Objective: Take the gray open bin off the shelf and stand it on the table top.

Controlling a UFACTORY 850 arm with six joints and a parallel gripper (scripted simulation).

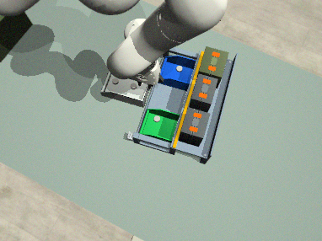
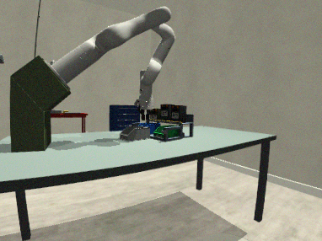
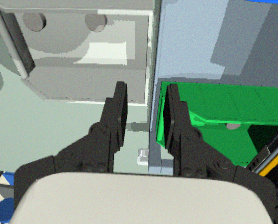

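The gray open bin lies 80 mm behind my hand, 30 mm to the right of it and 100 mm below it. Round my hand: yellow rail 150 mm ahead, 60 mm to the left, 30 mm below; blue bin 60 mm ahead, 140 mm to the left, 100 mm below; green bin 140 mm ahead, 60 mm to the right, 100 mm below.
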